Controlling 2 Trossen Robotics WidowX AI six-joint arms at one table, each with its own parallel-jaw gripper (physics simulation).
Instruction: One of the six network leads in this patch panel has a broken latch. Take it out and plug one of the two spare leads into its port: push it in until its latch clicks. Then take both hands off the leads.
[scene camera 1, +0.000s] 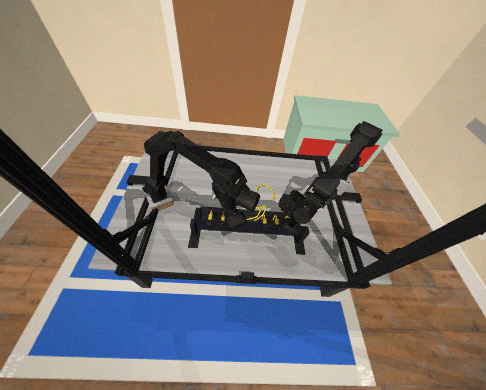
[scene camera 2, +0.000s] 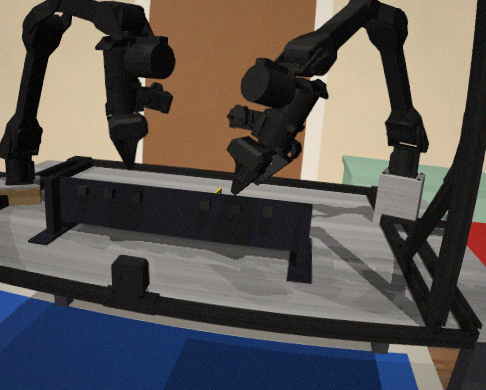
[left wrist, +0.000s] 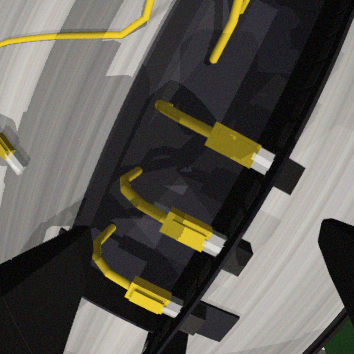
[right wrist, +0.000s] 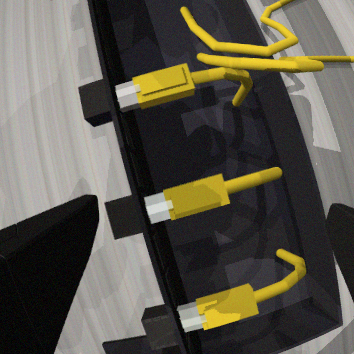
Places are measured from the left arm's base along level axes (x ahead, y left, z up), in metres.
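Where they show: left gripper, fingertip midpoint: (scene camera 1: 229, 212) (scene camera 2: 128, 161) (left wrist: 209, 236); right gripper, fingertip midpoint: (scene camera 1: 280, 218) (scene camera 2: 244, 188) (right wrist: 219, 212); left arm's base at its link origin: (scene camera 1: 158, 195) (scene camera 2: 19, 181); right arm's base at its link origin: (scene camera 2: 403, 173).
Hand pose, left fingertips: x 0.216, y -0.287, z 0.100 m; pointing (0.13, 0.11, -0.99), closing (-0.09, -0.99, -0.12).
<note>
Things, the pixels of their top centre, and the offset from my left fingertips. "spot": a spot on its surface instead. Level surfaces: height alone.
- black patch panel at its top centre: (scene camera 2: 175, 185) (scene camera 1: 250, 218) 0.077 m ahead, 0.048 m right, 0.035 m down
- grey table at its surface level: 0.144 m down
- spare lead's plug at a spot on its surface: (left wrist: 8, 154) spot: 0.030 m ahead, 0.195 m left, 0.136 m down
- small black box at a spot on its surface: (scene camera 2: 130, 275) (scene camera 1: 248, 279) spot: 0.042 m back, 0.239 m right, 0.107 m down
The black patch panel (scene camera 1: 249, 231) (scene camera 2: 183, 222) stands across the middle of the grey table (scene camera 1: 222, 259). Six yellow leads are plugged into it. The left wrist view shows three plugs (left wrist: 233, 144) (left wrist: 186, 230) (left wrist: 149, 295). The right wrist view shows the other three plugs (right wrist: 165, 86) (right wrist: 194, 197) (right wrist: 226, 305). I cannot tell which latch is broken. A spare lead's plug (left wrist: 8, 154) lies on the table behind the panel, and loose yellow cable (scene camera 1: 265, 190) (right wrist: 281, 46) trails there. My left gripper (scene camera 1: 236, 219) (scene camera 2: 129, 160) (left wrist: 209, 236) is open just above its three plugs. My right gripper (scene camera 1: 289, 228) (scene camera 2: 239, 187) (right wrist: 219, 212) is open above the middle plug of its three.
A black frame rail (scene camera 1: 203, 276) runs round the table, with a small black box (scene camera 1: 247, 276) (scene camera 2: 130, 275) on its front. A tan object (scene camera 1: 162, 204) lies near the left arm's base. A green cabinet (scene camera 1: 334, 116) stands at the back right.
</note>
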